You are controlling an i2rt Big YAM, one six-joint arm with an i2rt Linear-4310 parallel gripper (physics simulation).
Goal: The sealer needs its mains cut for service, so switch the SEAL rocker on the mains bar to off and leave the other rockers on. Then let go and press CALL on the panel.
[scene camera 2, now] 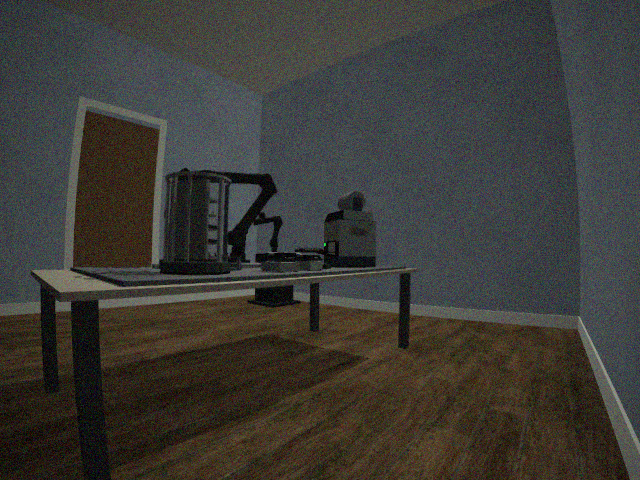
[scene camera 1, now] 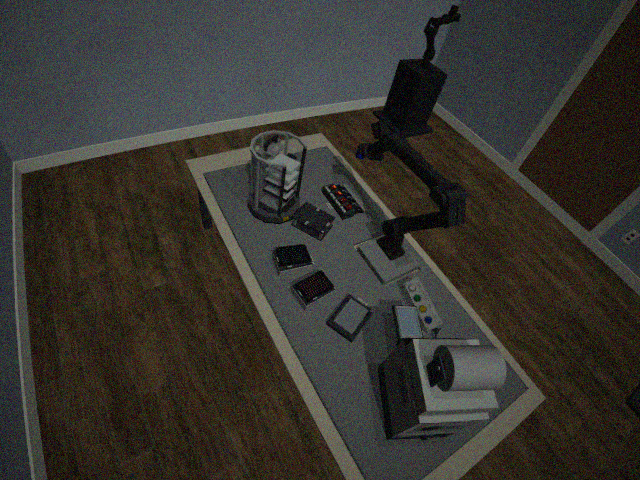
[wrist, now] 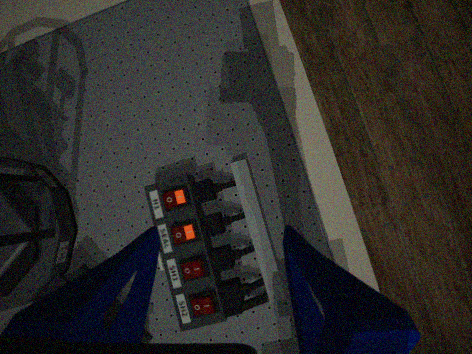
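The dark mains bar lies on the table. In the wrist view its rockers form one row: H1 and SEAL glow orange on their I side; SH1 and SH2 are red and unlit. My gripper is open and empty, above the bar, with its blue fingertips on either side of the bar near SEAL in the wrist view. A light strip with white, green, yellow and blue buttons lies farther along the table; its labels are too small to read, so CALL cannot be told.
A round caged rack stands beside the bar, left in the wrist view. Black plugs and a pale rail lie right of the rockers. A machine with a white roll stands at the far end. Flat trays lie between.
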